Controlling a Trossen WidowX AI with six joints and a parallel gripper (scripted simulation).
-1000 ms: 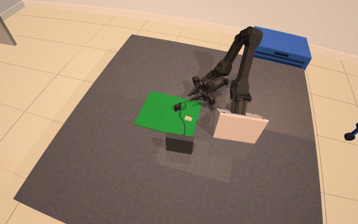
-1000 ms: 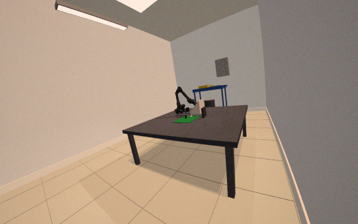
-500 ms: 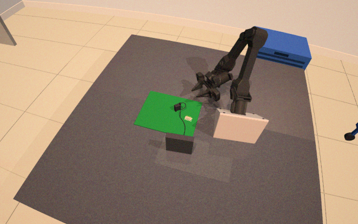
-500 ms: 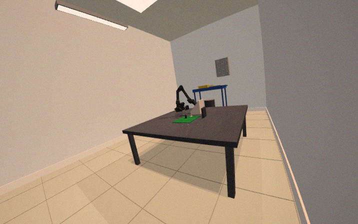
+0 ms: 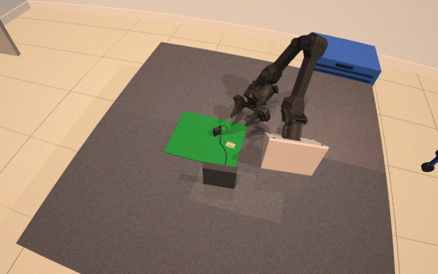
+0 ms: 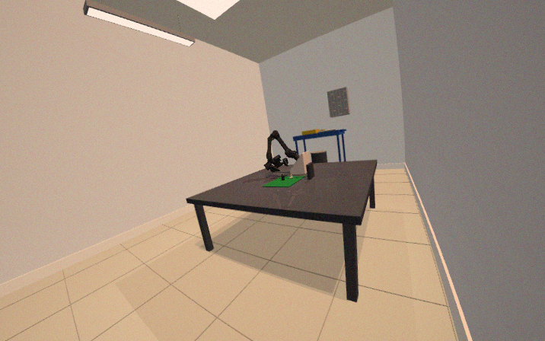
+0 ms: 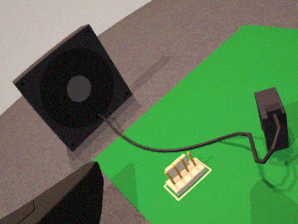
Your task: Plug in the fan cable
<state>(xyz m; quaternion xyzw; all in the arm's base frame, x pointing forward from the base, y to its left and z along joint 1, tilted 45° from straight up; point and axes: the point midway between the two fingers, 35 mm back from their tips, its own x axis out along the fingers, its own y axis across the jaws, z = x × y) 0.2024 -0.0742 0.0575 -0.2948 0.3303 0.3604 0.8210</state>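
Right now my gripper tip is 80 mm short of the black plug, 70 mm above it and 20 mm to the right of it. The rest, counted from my gripper tip: green board: 120 mm ahead, 100 mm below, 50 mm to the left; then dark grey fan block: 240 mm to the left, 30 mm below, 20 mm ahead.
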